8 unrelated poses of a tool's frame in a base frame.
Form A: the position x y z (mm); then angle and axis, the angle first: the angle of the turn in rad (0 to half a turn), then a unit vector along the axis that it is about.
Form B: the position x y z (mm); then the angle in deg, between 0 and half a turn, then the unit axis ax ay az. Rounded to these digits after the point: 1 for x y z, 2 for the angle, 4 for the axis.
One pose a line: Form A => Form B
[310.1, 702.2, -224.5, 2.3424, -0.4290, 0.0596, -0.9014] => [310.1, 702.2, -224.5, 134.21, -0.4290, 0.0596, -0.9013]
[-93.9, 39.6, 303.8, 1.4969, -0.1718, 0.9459, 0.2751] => [-93.9, 39.6, 303.8, 85.77, -0.1718, 0.9459, 0.2751]
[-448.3, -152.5, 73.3, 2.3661, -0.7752, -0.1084, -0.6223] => [-448.3, -152.5, 73.3, 135.57, -0.7752, -0.1084, -0.6223]
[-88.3, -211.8, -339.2, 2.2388, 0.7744, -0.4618, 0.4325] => [-88.3, -211.8, -339.2, 128.27, 0.7744, -0.4618, 0.4325]
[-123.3, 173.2, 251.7, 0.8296, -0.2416, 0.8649, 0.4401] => [-123.3, 173.2, 251.7, 47.53, -0.2416, 0.8649, 0.4401]
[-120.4, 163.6, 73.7, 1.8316, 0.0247, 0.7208, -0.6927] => [-120.4, 163.6, 73.7, 104.94, 0.0247, 0.7208, -0.6927]
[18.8, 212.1, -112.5, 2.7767, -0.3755, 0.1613, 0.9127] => [18.8, 212.1, -112.5, 159.09, -0.3755, 0.1613, 0.9127]
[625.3, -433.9, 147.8, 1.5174, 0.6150, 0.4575, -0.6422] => [625.3, -433.9, 147.8, 86.94, 0.6150, 0.4575, -0.6422]
